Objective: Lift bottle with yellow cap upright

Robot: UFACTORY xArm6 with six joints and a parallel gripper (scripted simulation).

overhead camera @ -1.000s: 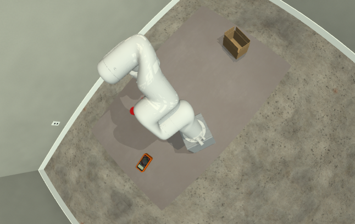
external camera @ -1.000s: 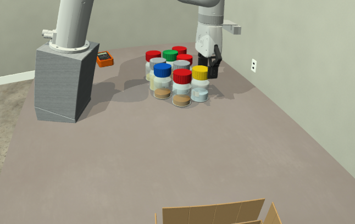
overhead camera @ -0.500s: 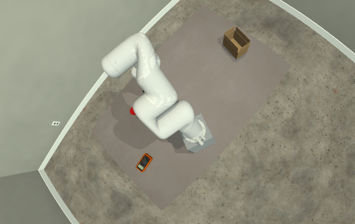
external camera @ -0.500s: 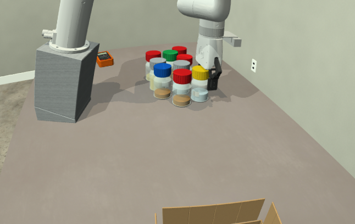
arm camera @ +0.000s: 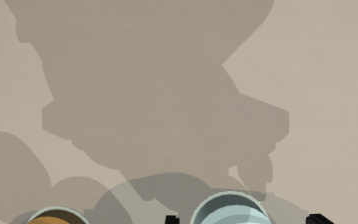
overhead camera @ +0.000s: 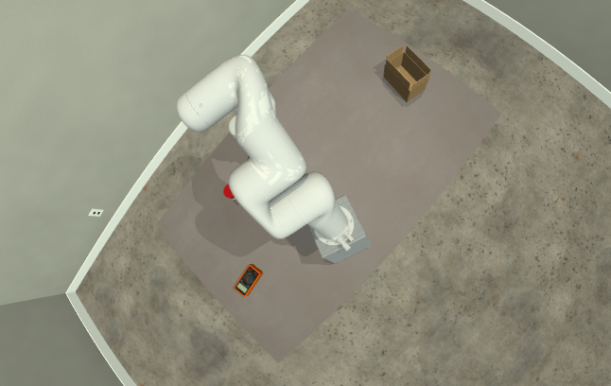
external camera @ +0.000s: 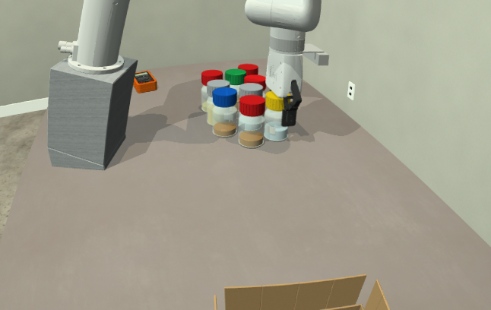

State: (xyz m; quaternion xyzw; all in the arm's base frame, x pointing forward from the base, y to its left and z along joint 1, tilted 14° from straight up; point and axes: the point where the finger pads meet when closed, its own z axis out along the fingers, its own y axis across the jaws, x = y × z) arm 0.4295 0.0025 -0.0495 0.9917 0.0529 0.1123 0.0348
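The yellow-capped bottle lies 10 mm below my hand and 10 mm behind it. Also, from my hand: red-capped bottle: 70 mm behind, 20 mm to the right, 10 mm below; blue-capped bottle: 120 mm behind, 40 mm to the left, 10 mm below; grey-capped bottle: 60 mm to the left, 60 mm behind, 10 mm below.
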